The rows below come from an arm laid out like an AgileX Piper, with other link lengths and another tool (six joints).
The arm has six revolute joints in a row. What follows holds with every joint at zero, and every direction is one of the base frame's.
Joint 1 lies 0.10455 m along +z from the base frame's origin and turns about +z.
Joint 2 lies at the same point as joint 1 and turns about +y.
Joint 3 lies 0.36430 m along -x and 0.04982 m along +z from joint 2 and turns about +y.
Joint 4 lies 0.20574 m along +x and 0.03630 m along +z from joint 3 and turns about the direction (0.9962, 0, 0.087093).
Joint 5 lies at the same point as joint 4 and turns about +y.
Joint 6 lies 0.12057 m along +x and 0.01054 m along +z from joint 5 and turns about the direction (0.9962, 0, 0.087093).
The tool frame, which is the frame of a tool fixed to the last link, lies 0.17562 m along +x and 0.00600 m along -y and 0.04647 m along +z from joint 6; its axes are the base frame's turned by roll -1.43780, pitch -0.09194 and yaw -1.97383 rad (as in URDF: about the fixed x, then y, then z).
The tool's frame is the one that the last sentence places.
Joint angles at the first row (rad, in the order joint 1, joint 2, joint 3, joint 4, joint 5, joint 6):
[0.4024 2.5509 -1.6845 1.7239 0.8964 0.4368]
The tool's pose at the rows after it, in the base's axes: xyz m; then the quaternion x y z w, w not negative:
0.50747, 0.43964, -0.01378, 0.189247, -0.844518, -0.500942, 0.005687
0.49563, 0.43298, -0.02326, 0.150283, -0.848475, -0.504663, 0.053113
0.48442, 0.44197, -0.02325, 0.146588, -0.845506, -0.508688, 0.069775
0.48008, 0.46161, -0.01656, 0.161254, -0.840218, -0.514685, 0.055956
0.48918, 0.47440, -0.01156, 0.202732, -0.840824, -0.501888, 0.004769
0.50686, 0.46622, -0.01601, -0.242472, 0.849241, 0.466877, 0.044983
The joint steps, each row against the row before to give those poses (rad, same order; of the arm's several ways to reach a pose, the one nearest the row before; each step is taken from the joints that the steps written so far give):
[-0.0253 0.0000 0.0001 -0.0685 0.0000 0.1814]
[-0.0073 0.0001 -0.0001 -0.0649 0.0053 0.1516]
[0.0174 -0.0001 0.0001 -0.0071 0.0066 0.0376]
[0.0354 0.0000 -0.0001 0.0540 -0.0113 -0.0533]
[0.0274 0.0000 0.0000 0.0687 -0.0344 -0.1613]
[-0.0047 0.0000 0.0000 0.0141 -0.0432 -0.1494]

